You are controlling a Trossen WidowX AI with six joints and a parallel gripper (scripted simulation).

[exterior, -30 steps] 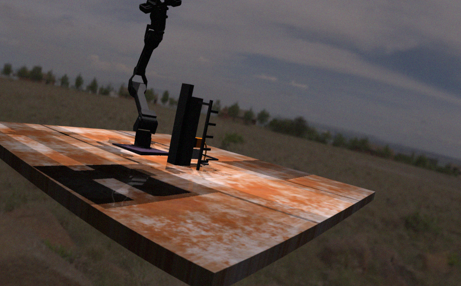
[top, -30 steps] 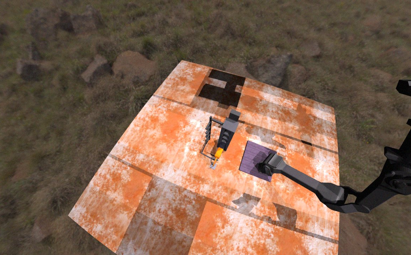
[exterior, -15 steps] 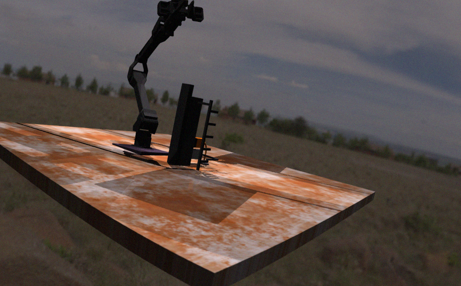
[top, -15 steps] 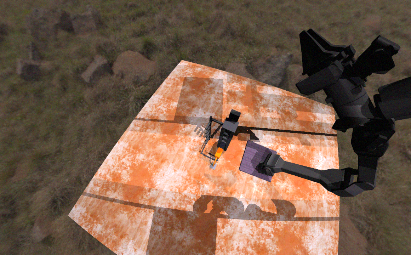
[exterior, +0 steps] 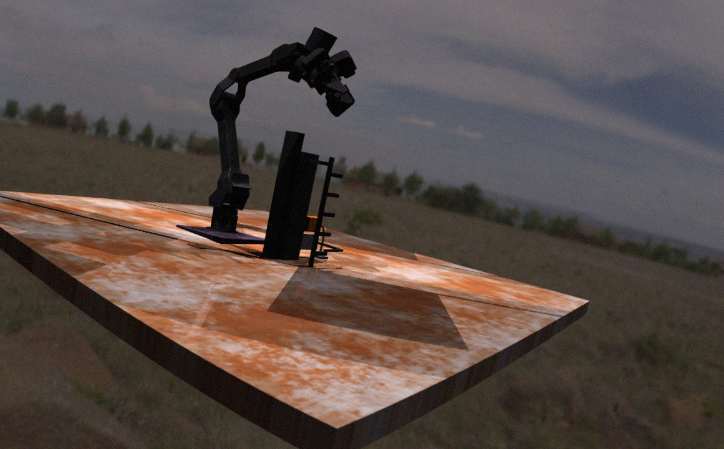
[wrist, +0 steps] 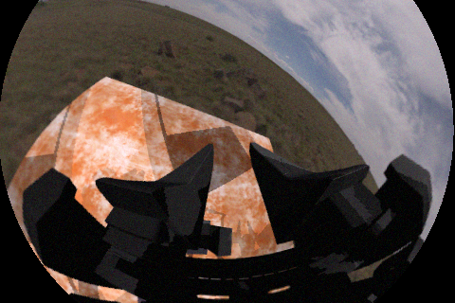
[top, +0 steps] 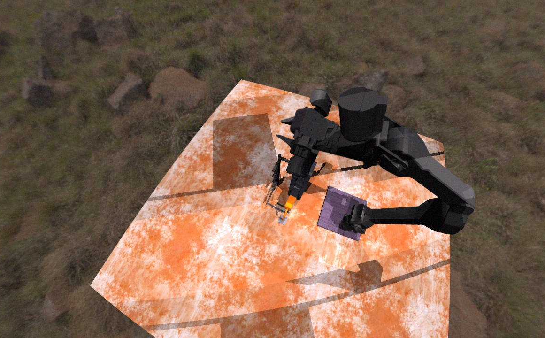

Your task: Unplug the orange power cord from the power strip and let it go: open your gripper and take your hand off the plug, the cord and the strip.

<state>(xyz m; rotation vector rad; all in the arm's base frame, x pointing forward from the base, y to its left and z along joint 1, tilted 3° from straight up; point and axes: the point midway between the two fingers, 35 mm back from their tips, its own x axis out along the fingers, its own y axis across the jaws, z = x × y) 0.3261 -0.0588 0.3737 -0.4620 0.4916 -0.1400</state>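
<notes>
The orange plug lies 8 cm behind my gripper tip, 6 cm to the left of it and 29 cm below it.
</notes>
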